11 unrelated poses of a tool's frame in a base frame.
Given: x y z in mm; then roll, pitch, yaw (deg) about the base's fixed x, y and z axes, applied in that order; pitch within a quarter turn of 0, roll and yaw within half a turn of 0.
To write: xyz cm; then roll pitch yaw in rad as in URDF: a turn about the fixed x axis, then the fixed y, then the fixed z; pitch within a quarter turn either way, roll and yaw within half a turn. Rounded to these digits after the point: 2 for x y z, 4 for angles.
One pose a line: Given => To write
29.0, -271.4, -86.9, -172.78, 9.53, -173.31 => 2.90, -27.14, -8.69, -3.0156, 0.1663, -3.0248
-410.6, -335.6, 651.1, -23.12, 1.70, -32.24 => -41.06, -33.56, 65.11, -0.4035, 0.0297, -0.5627
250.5, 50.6, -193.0, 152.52, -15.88, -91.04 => 25.05, 5.06, -19.30, 2.6620, -0.2772, -1.5889
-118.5, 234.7, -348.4, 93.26, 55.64, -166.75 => -11.85, 23.47, -34.84, 1.6277, 0.9711, -2.9103
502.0, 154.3, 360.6, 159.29, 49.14, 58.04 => 50.20, 15.43, 36.06, 2.7801, 0.8577, 1.0130
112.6, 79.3, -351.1, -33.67, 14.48, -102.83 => 11.26, 7.93, -35.11, -0.5877, 0.2527, -1.7947
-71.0, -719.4, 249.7, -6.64, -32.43, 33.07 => -7.10, -71.94, 24.97, -0.1159, -0.5660, 0.5772
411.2, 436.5, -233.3, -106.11, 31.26, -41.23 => 41.12, 43.65, -23.33, -1.8520, 0.5456, -0.7196
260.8, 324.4, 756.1, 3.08, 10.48, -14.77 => 26.08, 32.44, 75.61, 0.0538, 0.1829, -0.2578
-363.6, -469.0, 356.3, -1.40, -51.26, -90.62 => -36.36, -46.90, 35.63, -0.0244, -0.8947, -1.5816
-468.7, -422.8, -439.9, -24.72, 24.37, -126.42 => -46.87, -42.28, -43.99, -0.4314, 0.4253, -2.2064
